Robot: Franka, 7 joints.
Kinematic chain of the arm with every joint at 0, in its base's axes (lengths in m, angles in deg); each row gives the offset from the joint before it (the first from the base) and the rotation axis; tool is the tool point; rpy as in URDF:
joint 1: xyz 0 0 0.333 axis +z
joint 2: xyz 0 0 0 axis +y
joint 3: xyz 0 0 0.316 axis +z
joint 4: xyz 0.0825 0 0 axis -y
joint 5: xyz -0.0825 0 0.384 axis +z
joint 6: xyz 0 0 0 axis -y
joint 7: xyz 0.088 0 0 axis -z
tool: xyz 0 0 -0.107 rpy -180 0 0
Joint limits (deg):
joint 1: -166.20..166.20
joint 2: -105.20..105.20
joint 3: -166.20..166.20
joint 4: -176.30..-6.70
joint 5: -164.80..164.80
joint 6: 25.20..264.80
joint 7: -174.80..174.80
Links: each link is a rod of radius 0.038 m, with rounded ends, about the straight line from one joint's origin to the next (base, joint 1, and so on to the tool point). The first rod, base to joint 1, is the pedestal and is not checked.
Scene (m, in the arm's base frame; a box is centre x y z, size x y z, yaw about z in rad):
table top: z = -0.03
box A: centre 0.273 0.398 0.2 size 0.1 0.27 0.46 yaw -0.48
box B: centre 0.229 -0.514 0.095 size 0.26 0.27 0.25 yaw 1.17
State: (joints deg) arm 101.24 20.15 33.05 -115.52 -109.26 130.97 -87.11
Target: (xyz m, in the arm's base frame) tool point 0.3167 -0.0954 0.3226
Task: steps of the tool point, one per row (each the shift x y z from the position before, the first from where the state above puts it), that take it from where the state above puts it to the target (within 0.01 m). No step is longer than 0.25 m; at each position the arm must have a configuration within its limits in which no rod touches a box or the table.
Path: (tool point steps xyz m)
1: 0.1253 0.0959 0.1484
2: 0.1488 0.0169 0.1661
3: 0.1463 -0.0705 0.1620
4: 0.1837 -0.0346 -0.1050
5: 0.1429 -0.1131 -0.1062
6: 0.0702 -0.1600 -0.1011
7: -0.0129 -0.1654 -0.0896
8: -0.0849 -0.1310 -0.0727

